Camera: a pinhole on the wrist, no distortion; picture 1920 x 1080 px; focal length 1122.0 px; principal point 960.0 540.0 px. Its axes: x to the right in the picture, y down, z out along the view. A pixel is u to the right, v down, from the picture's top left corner.
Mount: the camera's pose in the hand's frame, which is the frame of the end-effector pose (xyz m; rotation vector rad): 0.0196 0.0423 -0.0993 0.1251 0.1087 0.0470
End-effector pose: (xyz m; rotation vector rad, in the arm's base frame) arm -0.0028 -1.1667 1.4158 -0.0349 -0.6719 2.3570
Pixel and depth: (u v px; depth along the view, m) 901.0 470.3 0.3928
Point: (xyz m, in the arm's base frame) -0.0749 -1.2514 1.6859
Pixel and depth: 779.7 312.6 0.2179
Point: -0.0156 -1.1930 1.5302
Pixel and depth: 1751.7 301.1 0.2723
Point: -0.1951 -1.0568 1.5932
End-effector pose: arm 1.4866 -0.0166 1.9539 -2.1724 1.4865 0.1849
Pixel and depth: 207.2 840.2 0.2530
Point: 1.4038 0.1504 1.8252
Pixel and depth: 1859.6 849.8 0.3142
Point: 1.5440 -0.2057 1.6370
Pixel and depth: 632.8 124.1 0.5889
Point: 1.7638 0.3414 1.6562
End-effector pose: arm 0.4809 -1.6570 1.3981 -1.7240 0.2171 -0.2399
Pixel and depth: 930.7 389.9 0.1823
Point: 0.5375 -1.5926 1.3913
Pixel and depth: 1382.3 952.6 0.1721
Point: 0.5967 -1.6315 1.3040
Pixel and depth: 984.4 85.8 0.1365
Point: 0.5273 -1.6369 1.4237
